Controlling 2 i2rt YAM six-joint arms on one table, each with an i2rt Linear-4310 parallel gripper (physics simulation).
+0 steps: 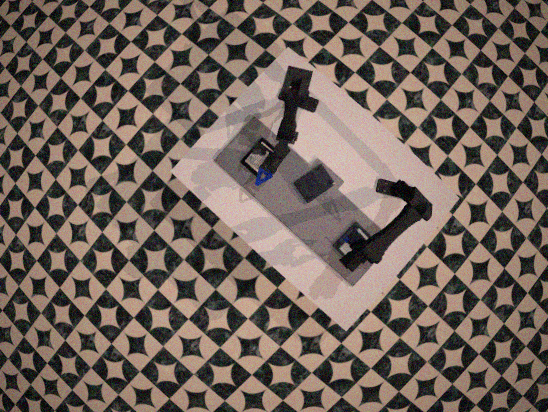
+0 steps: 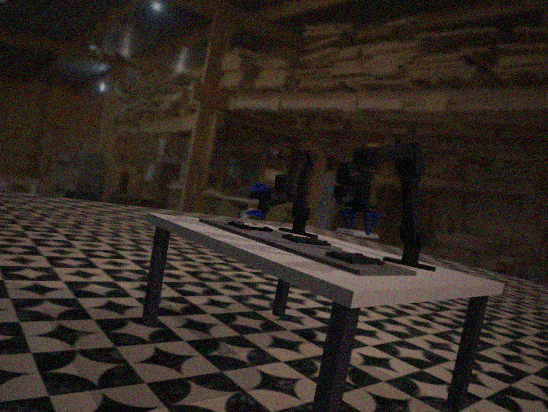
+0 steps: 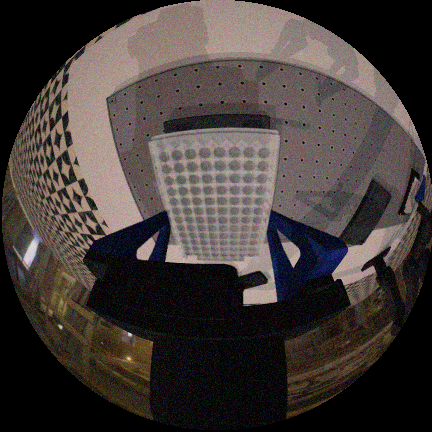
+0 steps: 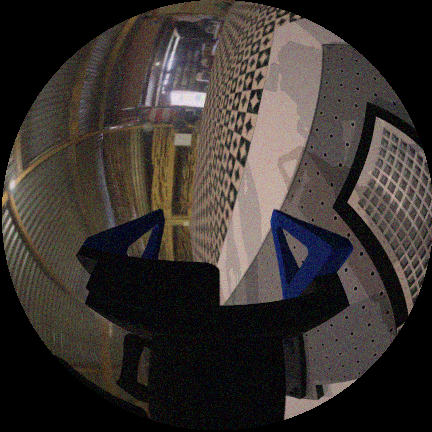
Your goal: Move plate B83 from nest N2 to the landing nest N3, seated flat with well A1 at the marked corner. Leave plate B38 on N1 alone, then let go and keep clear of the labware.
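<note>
Plate B83 (image 3: 215, 193) (image 1: 346, 248) is a white well plate. My left gripper (image 3: 217, 215) (image 1: 350, 245) (image 2: 361, 218) is shut on its near end and holds it in the air above the black nest N2 (image 3: 217, 122) (image 2: 354, 257). The empty dark nest N3 (image 1: 313, 182) (image 3: 365, 217) (image 2: 305, 239) lies in the middle of the grey deck (image 1: 280, 204). Plate B38 (image 1: 258, 158) (image 4: 397, 193) sits in nest N1 (image 4: 362, 160). My right gripper (image 1: 264, 176) (image 4: 217, 214) (image 2: 258, 200) is open and empty, turned on its side beside B38 and above the deck.
The perforated grey deck (image 3: 322, 120) (image 4: 322, 132) lies on a white table (image 1: 374, 135) (image 2: 395, 286). The arm bases (image 1: 297, 82) (image 1: 391, 187) stand at the table's far side. A checkered floor (image 1: 150, 286) surrounds the table.
</note>
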